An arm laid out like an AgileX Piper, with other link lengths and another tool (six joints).
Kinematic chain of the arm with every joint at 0, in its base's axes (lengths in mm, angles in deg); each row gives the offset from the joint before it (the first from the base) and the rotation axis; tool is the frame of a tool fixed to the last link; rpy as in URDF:
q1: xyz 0 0 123 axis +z
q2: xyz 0 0 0 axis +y
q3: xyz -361.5 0 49.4 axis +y
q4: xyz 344.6 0 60.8 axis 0.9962 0 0.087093
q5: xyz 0 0 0 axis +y
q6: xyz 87.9 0 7.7 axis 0.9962 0 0.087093
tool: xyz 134.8 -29 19.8 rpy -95.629 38.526 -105.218
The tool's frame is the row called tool.
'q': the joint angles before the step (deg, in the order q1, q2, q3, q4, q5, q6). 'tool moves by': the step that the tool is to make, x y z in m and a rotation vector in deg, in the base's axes. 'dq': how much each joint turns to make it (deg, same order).
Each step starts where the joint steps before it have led.
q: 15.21, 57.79, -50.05, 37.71, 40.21, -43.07
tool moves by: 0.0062, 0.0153, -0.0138, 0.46, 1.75, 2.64
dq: 0.80, 2.77, 0.00, 3.41, 0.28, -3.45
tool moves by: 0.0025, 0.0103, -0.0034, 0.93, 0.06, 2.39
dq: -0.01, 1.38, -0.01, 3.99, 0.55, -4.42
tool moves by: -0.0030, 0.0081, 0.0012, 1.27, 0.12, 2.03
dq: -0.03, 0.33, 0.01, 3.16, 1.20, -2.90
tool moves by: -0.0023, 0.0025, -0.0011, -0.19, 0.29, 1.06
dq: 0.02, 0.14, -0.10, 0.26, 0.95, -0.68
